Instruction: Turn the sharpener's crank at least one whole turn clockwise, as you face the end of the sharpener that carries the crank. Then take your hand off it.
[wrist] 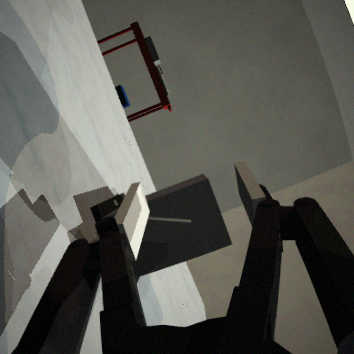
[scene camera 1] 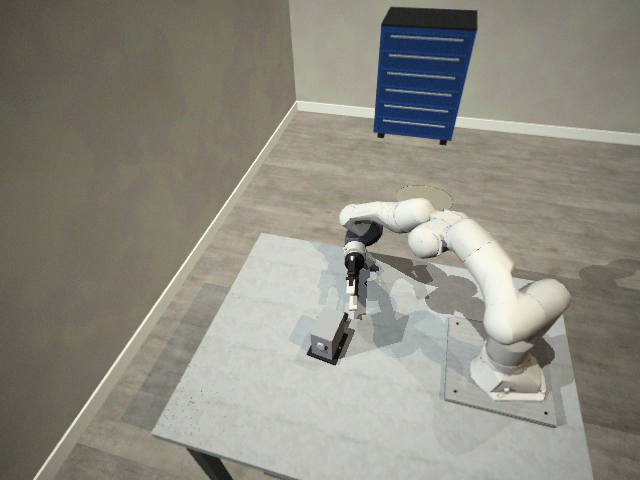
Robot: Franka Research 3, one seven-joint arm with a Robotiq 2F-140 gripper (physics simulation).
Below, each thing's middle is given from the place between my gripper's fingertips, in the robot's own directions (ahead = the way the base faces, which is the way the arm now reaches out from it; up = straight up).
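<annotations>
Relative to the grey sharpener [scene camera 1: 327,337], my hand is 5 cm above, 6 cm short of it and 9 cm to the right of it.
</annotations>
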